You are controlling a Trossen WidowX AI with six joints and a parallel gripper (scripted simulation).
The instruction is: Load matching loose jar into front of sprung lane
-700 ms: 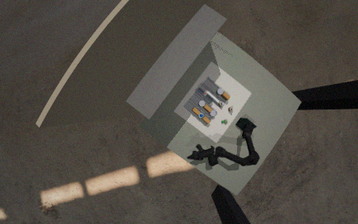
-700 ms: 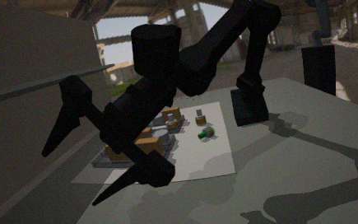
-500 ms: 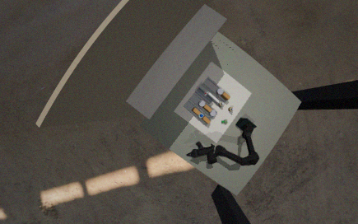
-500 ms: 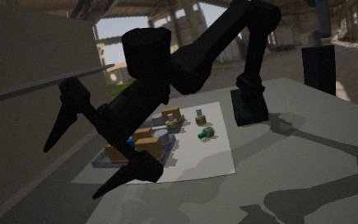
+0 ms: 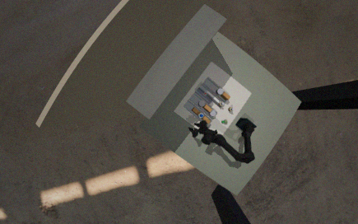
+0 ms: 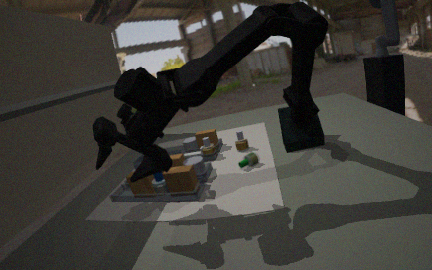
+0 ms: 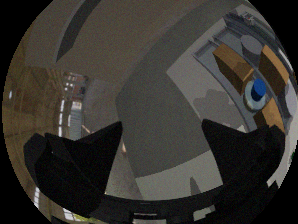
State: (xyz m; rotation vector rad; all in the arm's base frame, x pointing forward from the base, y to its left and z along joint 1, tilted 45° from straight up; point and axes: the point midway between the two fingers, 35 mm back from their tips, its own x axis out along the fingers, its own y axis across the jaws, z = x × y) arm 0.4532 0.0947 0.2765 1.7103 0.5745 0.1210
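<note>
The green jar is 290 mm behind my gripper tip, 190 mm to the right of it and 120 mm below it. From my gripper tip the other things lie so: wall panel (450 mm ahead, 380 mm to the right, 260 mm above).
</note>
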